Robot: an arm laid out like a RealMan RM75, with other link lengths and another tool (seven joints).
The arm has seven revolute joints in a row. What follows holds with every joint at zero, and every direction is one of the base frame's. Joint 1 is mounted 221.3 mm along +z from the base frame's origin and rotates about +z. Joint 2 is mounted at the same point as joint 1 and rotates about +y. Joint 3 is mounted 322.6 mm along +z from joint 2 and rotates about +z. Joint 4 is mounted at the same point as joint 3 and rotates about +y. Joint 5 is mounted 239.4 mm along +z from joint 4 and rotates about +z. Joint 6 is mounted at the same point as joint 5 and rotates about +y. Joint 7 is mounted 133.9 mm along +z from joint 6 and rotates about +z. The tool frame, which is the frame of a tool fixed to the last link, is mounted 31 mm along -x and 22 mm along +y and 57 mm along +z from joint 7; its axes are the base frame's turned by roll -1.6, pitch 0 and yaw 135.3 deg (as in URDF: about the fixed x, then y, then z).
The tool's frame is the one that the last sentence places.
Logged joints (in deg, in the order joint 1, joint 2, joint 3, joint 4, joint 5, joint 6, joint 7), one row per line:
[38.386, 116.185, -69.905, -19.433, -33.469, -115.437, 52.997]
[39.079, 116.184, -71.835, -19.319, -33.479, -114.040, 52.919]
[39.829, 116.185, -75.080, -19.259, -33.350, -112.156, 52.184]
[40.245, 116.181, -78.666, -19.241, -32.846, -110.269, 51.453]
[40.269, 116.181, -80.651, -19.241, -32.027, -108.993, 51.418]
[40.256, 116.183, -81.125, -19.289, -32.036, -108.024, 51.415]
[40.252, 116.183, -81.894, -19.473, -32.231, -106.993, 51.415]
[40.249, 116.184, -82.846, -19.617, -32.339, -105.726, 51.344]
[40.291, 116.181, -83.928, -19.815, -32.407, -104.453, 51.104]
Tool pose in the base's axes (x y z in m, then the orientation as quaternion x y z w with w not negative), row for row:
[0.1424, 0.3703, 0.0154, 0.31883, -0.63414, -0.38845, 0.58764]
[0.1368, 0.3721, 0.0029, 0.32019, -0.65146, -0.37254, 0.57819]
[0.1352, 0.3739, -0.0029, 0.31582, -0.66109, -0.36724, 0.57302]
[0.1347, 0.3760, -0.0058, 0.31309, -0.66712, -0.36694, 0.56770]
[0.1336, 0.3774, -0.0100, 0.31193, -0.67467, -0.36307, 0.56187]
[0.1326, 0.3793, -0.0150, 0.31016, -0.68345, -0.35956, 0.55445]
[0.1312, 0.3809, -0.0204, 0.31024, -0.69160, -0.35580, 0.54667]
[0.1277, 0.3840, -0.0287, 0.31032, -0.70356, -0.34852, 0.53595]
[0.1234, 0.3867, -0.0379, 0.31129, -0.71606, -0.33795, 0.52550]
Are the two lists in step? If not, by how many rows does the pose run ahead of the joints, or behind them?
The pose runs 2 rows ahead of the joints: the pose in row i belongs to the joints in row i + 2.
